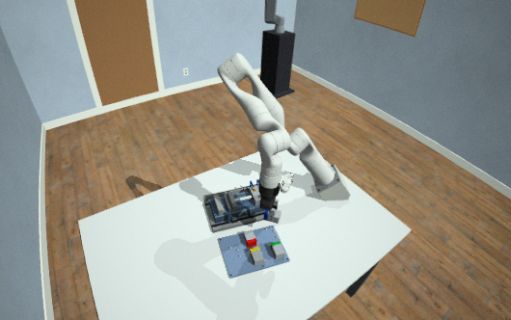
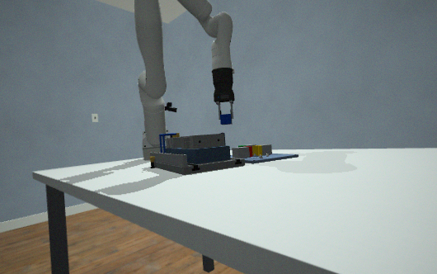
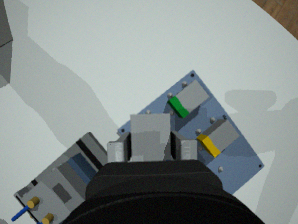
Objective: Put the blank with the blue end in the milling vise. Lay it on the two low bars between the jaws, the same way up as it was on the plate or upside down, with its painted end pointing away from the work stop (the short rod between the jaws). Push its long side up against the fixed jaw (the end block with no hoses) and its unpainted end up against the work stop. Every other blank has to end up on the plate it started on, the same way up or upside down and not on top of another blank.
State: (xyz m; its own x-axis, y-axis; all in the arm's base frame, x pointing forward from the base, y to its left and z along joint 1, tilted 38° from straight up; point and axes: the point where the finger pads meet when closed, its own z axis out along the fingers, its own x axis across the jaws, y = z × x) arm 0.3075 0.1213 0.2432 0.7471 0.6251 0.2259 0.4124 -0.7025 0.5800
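My hand is 2 cm above the blue-ended blank. Also, from my hand: yellow-ended blank (12 cm ahead, 5 cm to the left, 14 cm below); then red-ended blank (8 cm ahead, 4 cm to the right, 14 cm below); then green-ended blank (4 cm ahead, 8 cm to the left, 14 cm below).
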